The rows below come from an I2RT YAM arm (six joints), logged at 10 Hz.
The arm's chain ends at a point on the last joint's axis. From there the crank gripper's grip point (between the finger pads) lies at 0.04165 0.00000 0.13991 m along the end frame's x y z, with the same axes.
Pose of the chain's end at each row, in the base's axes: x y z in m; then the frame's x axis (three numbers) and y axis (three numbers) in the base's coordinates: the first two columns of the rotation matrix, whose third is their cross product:
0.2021, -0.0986, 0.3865, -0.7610, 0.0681, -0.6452, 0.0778, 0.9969, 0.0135
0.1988, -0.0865, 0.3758, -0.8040, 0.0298, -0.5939, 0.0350, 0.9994, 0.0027
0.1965, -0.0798, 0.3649, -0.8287, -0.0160, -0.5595, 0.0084, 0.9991, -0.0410
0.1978, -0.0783, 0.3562, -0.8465, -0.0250, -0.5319, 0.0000, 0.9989, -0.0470
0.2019, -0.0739, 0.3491, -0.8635, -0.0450, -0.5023, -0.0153, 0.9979, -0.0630
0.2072, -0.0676, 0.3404, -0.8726, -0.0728, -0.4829, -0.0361, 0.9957, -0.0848
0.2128, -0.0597, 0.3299, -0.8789, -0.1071, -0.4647, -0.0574, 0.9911, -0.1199
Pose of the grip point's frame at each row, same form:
0.2605, -0.1013, 0.2527, -0.7610, 0.0681, -0.6452, 0.0778, 0.9969, 0.0135
0.2484, -0.0879, 0.2385, -0.8040, 0.0298, -0.5939, 0.0350, 0.9994, 0.0027
0.2403, -0.0859, 0.2258, -0.8287, -0.0160, -0.5595, 0.0084, 0.9991, -0.0410
0.2370, -0.0849, 0.2157, -0.8465, -0.0250, -0.5319, 0.0000, 0.9989, -0.0470
0.2365, -0.0823, 0.2075, -0.8635, -0.0450, -0.5023, -0.0153, 0.9979, -0.0630
0.2390, -0.0785, 0.1984, -0.8726, -0.0728, -0.4829, -0.0361, 0.9957, -0.0848
0.2424, -0.0752, 0.1878, -0.8789, -0.1071, -0.4647, -0.0574, 0.9911, -0.1199

